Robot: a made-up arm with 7 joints. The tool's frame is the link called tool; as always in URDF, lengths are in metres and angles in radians. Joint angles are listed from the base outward. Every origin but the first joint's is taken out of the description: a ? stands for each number. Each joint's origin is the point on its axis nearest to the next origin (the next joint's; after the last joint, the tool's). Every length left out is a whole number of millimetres.
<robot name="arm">
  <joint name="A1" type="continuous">
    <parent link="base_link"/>
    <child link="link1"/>
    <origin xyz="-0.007 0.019 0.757" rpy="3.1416 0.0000 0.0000"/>
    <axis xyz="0 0 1"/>
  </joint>
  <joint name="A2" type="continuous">
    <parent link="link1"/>
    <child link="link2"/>
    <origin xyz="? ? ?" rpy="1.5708 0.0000 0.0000"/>
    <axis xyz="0 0 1"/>
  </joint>
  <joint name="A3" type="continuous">
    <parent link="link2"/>
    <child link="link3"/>
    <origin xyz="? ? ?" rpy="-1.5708 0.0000 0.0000"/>
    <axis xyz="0 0 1"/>
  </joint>
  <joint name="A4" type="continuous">
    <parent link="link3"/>
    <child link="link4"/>
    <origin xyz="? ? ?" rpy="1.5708 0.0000 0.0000"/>
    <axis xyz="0 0 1"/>
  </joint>
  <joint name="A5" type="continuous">
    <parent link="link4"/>
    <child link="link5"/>
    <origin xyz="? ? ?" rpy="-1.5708 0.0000 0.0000"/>
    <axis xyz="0 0 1"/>
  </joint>
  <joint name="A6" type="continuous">
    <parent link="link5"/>
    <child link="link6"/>
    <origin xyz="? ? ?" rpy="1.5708 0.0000 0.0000"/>
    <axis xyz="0 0 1"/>
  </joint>
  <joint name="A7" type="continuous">
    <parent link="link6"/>
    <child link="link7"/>
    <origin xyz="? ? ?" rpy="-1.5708 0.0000 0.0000"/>
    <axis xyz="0 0 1"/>
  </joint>
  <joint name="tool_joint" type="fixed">
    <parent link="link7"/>
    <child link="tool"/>
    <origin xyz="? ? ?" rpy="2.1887 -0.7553 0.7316"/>
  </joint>
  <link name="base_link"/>
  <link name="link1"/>
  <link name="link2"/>
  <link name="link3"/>
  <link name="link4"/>
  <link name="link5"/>
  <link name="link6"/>
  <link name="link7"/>
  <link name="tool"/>
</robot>
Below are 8 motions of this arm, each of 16 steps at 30 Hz.
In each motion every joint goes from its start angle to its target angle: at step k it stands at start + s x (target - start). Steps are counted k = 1, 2, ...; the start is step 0. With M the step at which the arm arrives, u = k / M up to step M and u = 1 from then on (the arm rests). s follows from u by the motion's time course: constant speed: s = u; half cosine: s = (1 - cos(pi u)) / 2; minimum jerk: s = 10 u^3 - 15 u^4 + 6 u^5.
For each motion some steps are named. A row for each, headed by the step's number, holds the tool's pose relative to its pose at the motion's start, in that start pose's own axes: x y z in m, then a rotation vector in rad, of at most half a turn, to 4 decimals.
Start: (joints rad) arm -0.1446 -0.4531 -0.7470 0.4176 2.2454 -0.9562 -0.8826
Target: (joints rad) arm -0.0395 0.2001 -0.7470 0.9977 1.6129 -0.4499 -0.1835
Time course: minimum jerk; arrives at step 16
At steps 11, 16:
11: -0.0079 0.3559 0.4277 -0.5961 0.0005 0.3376
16: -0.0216 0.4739 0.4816 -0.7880 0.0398 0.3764

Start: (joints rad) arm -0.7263 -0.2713 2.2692 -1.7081 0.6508 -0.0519 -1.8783
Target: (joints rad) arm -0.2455 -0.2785 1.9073 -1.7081 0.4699 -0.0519 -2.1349
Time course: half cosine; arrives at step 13
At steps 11, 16:
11: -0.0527 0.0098 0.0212 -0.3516 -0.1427 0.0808
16: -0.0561 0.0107 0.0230 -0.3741 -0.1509 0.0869

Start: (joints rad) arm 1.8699 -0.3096 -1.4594 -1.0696 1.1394 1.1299 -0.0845
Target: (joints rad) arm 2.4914 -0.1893 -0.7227 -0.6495 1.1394 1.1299 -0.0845
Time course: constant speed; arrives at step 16
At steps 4, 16:
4: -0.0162 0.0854 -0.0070 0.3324 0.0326 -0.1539
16: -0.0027 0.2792 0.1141 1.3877 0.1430 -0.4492

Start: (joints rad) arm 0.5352 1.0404 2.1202 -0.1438 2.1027 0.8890 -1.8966
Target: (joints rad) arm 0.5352 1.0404 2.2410 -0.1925 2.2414 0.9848 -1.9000
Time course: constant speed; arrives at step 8
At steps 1, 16:
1: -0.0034 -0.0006 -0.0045 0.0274 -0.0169 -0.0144
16: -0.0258 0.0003 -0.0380 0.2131 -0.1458 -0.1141

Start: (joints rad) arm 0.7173 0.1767 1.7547 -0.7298 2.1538 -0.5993 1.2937
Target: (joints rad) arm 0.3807 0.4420 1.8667 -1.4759 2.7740 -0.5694 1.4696
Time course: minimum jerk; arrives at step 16
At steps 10, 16:
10: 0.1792 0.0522 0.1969 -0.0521 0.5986 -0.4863
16: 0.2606 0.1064 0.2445 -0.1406 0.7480 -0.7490

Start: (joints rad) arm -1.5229 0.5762 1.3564 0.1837 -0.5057 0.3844 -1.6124
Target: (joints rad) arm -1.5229 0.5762 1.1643 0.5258 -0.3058 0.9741 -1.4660
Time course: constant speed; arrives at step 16
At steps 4, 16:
4: 0.0110 -0.0461 -0.0269 0.1574 -0.0182 0.1687
16: 0.0878 -0.1525 -0.1088 0.5937 0.0015 0.7253

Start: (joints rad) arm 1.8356 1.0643 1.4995 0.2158 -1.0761 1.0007 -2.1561
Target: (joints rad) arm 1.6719 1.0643 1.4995 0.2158 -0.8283 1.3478 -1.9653
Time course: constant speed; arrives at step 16
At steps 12, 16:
12: 0.0800 -0.0287 0.0038 0.3643 0.0286 -0.0518
16: 0.1070 -0.0350 0.0020 0.4804 0.0334 -0.0689

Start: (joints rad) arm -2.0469 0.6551 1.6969 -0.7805 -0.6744 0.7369 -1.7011
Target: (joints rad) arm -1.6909 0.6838 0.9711 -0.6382 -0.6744 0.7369 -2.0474
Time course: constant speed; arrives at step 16
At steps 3, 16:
3: -0.0089 -0.0207 -0.0409 -0.0968 -0.1170 0.0783
16: -0.0170 -0.1124 -0.2467 -0.5143 -0.6582 0.3670

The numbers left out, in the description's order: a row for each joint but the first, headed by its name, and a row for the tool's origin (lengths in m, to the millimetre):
A2: 0.003 0.022 0.000
A3: 0.013 -0.526 0.000
A4: 0.016 0.045 0.000
A5: -0.010 -0.295 0.000
A6: -0.024 0.016 0.000
A7: -0.008 -0.125 0.000
tool: 0.018 0.008 0.000

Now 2 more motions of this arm.
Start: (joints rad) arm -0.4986 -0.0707 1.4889 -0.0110 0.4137 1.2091 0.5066
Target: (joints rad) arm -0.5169 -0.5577 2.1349 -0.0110 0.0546 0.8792 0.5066
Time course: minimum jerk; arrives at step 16
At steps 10, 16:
10: 0.2032 -0.2097 0.1191 0.0063 -0.0560 0.3761
16: 0.2871 -0.2649 0.1800 0.0128 -0.0440 0.5090

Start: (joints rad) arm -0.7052 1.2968 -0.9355 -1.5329 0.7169 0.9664 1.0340
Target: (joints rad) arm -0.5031 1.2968 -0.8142 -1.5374 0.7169 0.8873 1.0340
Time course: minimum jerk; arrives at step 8
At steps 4, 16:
4: 0.0264 -0.0572 -0.0319 0.1372 -0.0099 0.0967
16: 0.0566 -0.1073 -0.0670 0.2764 -0.0143 0.1895

